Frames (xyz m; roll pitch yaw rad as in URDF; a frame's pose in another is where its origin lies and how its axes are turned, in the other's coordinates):
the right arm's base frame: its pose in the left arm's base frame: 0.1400 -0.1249 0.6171 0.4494 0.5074 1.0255
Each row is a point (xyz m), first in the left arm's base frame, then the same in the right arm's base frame.
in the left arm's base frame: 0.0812 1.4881 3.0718
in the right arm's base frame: -0.0141 2.0155 2.1373
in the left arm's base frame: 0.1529 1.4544 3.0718
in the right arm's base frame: -0.0068 1.9463 2.1752
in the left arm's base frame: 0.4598 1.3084 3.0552
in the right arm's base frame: 0.0313 1.6427 2.3241
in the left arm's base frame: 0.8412 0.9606 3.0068
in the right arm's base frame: -0.0322 1.1472 2.4624
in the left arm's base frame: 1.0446 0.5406 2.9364
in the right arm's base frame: -0.2196 0.7141 2.4662
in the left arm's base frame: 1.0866 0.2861 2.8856
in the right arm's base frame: -0.3660 0.5022 2.4135
